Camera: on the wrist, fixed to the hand. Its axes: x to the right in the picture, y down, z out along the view.
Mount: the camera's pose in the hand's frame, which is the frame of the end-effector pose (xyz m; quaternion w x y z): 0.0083 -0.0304 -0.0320 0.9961 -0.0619 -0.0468 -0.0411
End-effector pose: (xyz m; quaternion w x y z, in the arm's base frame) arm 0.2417 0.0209 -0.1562 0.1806 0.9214 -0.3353 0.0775
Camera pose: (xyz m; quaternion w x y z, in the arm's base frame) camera 0.2670 0.0499 -0.1330 0.2244 0.9241 -0.3094 0.0059
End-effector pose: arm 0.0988 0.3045 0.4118 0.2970 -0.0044 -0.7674 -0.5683
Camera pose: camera 0.0959 0.2630 0.3949 0.2363 -0.0178 -0.7433 -0.6256
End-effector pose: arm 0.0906 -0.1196 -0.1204 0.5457 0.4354 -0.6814 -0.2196
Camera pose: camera 0.1311 -0.1368 -0.1295 0.5297 0.4177 -0.6729 -0.3038
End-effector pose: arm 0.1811 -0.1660 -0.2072 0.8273 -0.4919 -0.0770 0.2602
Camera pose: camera 0.2112 -0.1981 -0.1984 0.8007 -0.5259 -0.1517 0.2434
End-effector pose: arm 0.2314 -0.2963 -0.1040 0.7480 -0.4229 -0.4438 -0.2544
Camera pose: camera 0.2267 -0.3394 -0.0923 0.6877 -0.4612 -0.4787 -0.2918
